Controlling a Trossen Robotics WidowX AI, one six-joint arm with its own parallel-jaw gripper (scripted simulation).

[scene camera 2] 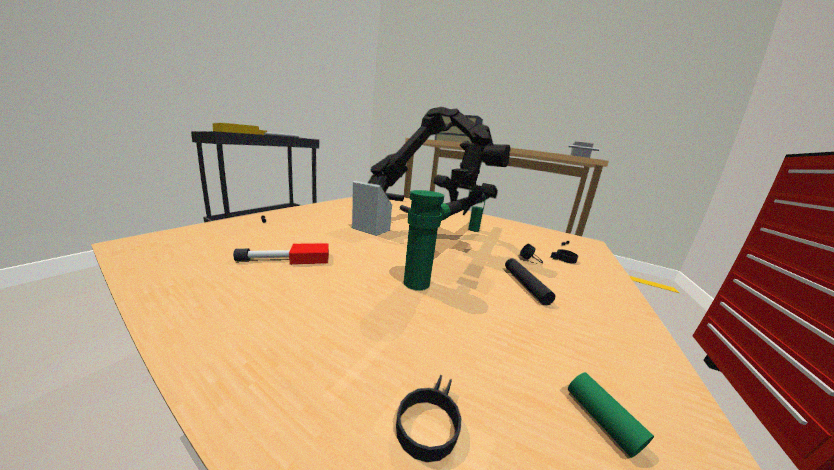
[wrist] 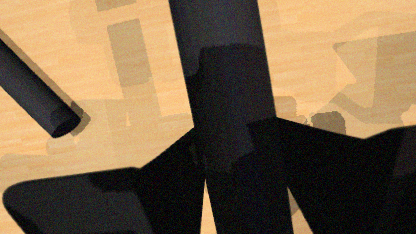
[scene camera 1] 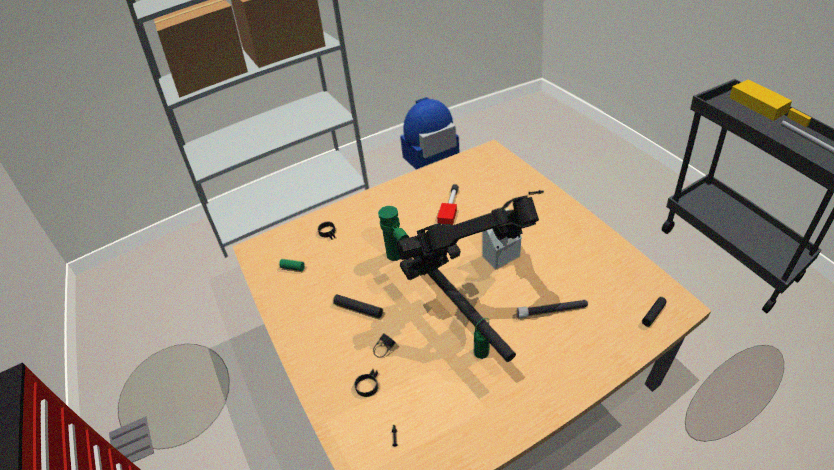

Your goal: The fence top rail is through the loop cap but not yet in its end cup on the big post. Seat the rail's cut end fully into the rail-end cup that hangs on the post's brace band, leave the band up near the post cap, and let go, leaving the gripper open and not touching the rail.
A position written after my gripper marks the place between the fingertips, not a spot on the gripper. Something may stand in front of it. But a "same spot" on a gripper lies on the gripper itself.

Labels:
my gripper: scene camera 2; wrist 232,128; scene camera 1
same spot on my gripper: [scene camera 2: 475,194] = [scene camera 1: 416,261]

